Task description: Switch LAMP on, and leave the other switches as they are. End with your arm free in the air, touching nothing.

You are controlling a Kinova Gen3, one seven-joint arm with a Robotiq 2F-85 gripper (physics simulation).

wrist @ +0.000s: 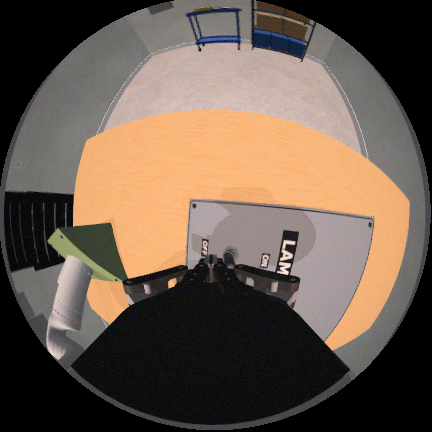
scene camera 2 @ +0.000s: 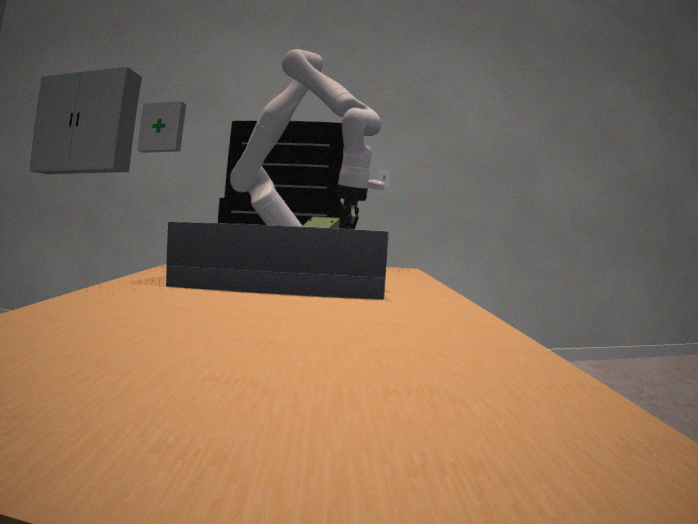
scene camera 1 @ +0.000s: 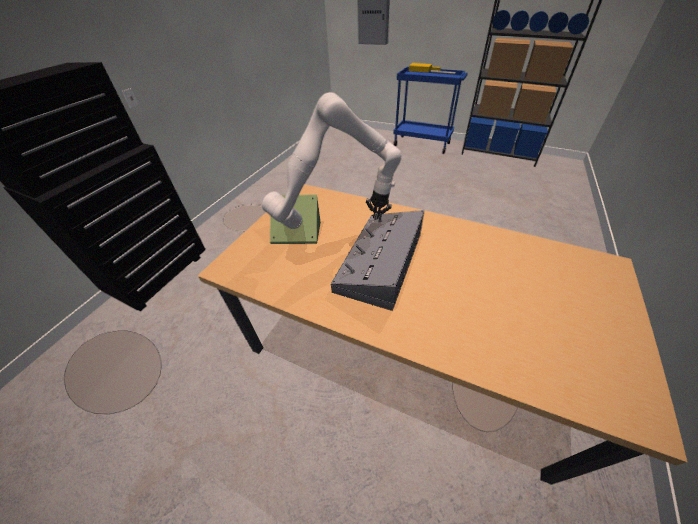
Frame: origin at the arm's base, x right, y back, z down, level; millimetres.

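Seen in the pictures: gripper, fingertip midpoint: (wrist: 210, 261) (scene camera 1: 375, 219); arm's base at its link origin: (wrist: 80, 263) (scene camera 1: 293, 220).
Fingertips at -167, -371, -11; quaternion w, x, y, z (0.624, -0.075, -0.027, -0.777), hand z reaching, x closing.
Note:
Offsets run from my fingertips to a thing's middle, as dx, dy, dz. "*": to the spot under its first point. Level surfaces: height alone.
The grey switch panel {+162, -107, +41} (scene camera 1: 401, 242) (scene camera 2: 276, 259) (wrist: 325, 295) lies on the table. In the wrist view the LAMP label {-17, -90, -9} (wrist: 287, 250) is at its far end, with the OFF mark {* -8, +14, +26} (wrist: 205, 247) on the left and the ON mark {* -15, -67, -1} (wrist: 265, 260) nearer the label. The LAMP lever {-10, -21, -12} (wrist: 229, 258) stands between the marks, close to the right of my fingertips; its tilt and any contact are unclear. My gripper (scene camera 1: 378, 216) (wrist: 210, 261) is shut and empty, low over the panel's far end. Its tips are hidden behind the panel in scene camera 2. Other levers (scene camera 1: 369, 231) (scene camera 1: 359, 249) (scene camera 1: 349, 269) stand along the panel.
My arm's base stands on a green block (scene camera 1: 308, 225) (scene camera 2: 321, 222) (wrist: 95, 250) beside the panel on the wooden table {dz +99} (scene camera 1: 507, 304). A black drawer cabinet (scene camera 1: 124, 219) stands left of the table. A blue cart (scene camera 1: 431, 77) and a shelf rack (scene camera 1: 521, 80) stand at the back.

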